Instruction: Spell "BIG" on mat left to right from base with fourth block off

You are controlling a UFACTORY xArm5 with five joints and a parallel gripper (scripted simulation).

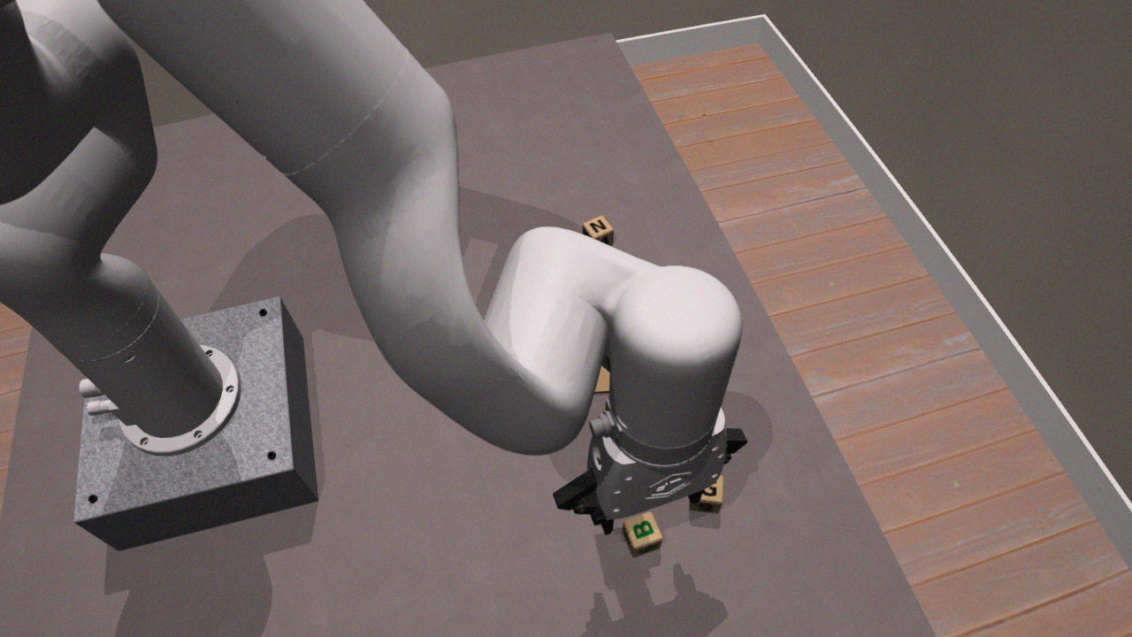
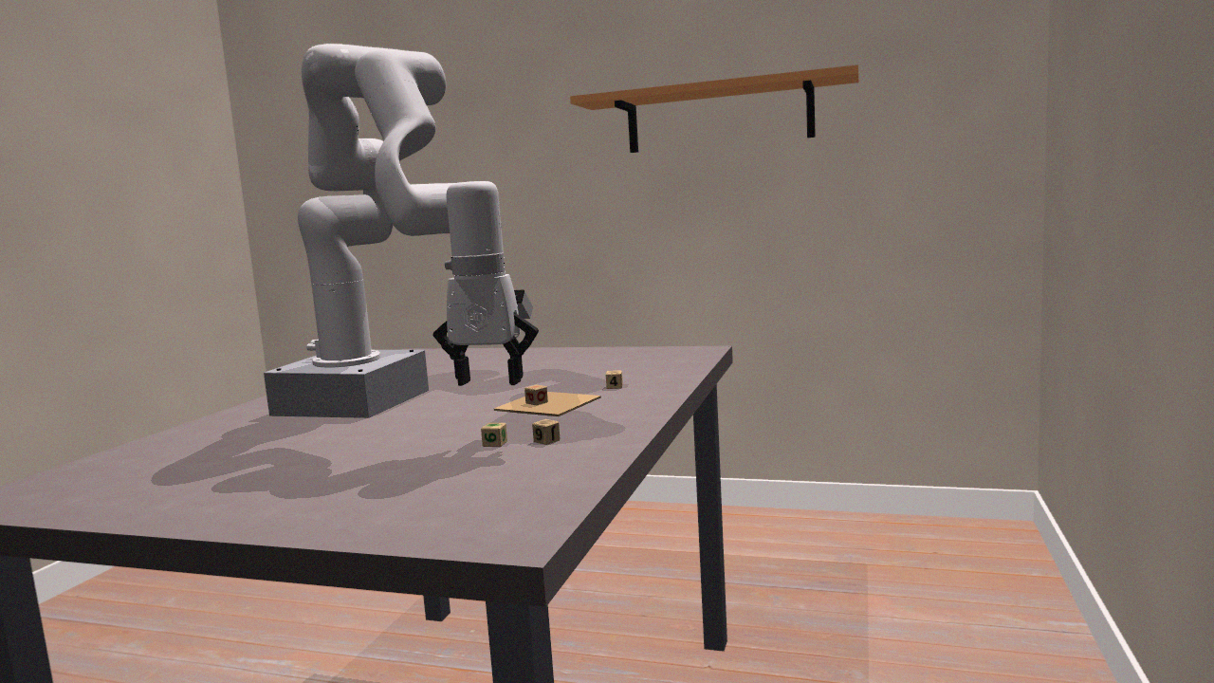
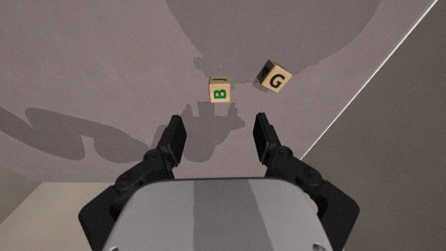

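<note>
Right now my hand is 90 mm above the B block. Round my hand: tan mat (40 mm behind, 250 mm to the left, 110 mm below); then G block (70 mm ahead, 30 mm to the left, 90 mm below).
</note>
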